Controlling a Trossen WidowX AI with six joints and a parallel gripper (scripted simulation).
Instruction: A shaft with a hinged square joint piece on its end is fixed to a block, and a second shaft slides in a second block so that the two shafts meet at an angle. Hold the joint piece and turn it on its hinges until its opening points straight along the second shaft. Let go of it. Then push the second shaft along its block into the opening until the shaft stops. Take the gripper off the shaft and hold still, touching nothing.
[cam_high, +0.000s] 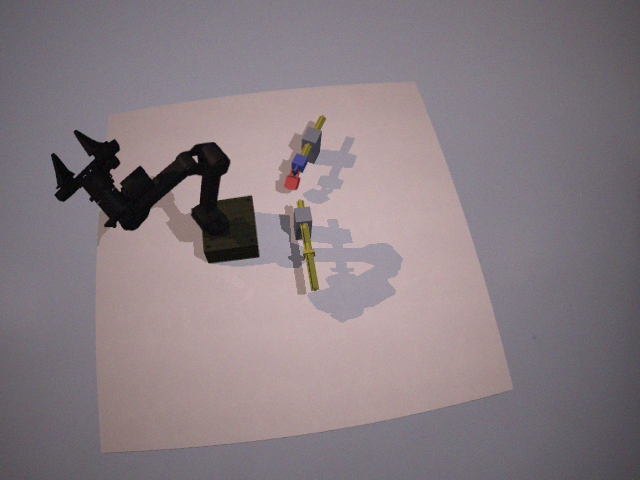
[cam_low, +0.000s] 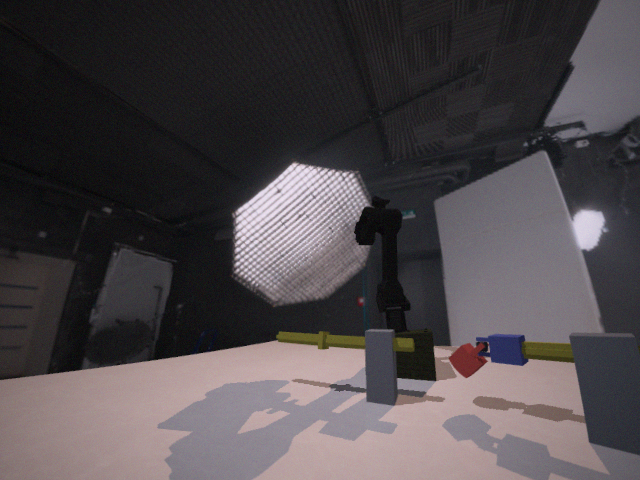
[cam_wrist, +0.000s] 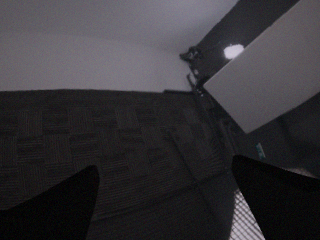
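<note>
Now: the red joint piece 560 mm ahead of my gripper tip, 100 mm to the left of it and 560 mm below it.
</note>
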